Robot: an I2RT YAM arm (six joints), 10 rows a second.
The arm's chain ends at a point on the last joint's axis. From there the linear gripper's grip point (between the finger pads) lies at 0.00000 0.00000 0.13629 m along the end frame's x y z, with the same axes.
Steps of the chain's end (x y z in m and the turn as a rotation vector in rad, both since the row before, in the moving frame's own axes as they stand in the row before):
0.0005, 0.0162, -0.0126, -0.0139, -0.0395, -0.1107
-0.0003, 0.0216, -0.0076, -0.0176, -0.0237, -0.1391
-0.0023, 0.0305, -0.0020, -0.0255, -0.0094, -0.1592
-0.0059, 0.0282, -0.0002, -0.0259, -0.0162, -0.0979
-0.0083, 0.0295, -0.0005, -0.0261, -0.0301, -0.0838
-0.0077, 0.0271, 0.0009, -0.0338, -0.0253, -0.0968
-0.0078, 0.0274, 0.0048, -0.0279, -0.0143, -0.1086
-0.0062, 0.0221, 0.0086, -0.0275, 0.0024, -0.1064
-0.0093, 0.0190, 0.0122, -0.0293, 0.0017, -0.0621
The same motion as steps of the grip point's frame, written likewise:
-0.0048, 0.0184, -0.0127, -0.0139, -0.0395, -0.1107
-0.0034, 0.0242, -0.0077, -0.0176, -0.0237, -0.1391
-0.0033, 0.0341, -0.0021, -0.0255, -0.0094, -0.1592
-0.0079, 0.0318, -0.0003, -0.0259, -0.0162, -0.0979
-0.0122, 0.0332, -0.0006, -0.0261, -0.0301, -0.0838
-0.0109, 0.0319, 0.0008, -0.0338, -0.0253, -0.0968
-0.0095, 0.0313, 0.0047, -0.0279, -0.0143, -0.1086
-0.0057, 0.0258, 0.0085, -0.0275, 0.0024, -0.1064
-0.0089, 0.0230, 0.0121, -0.0293, 0.0017, -0.0621

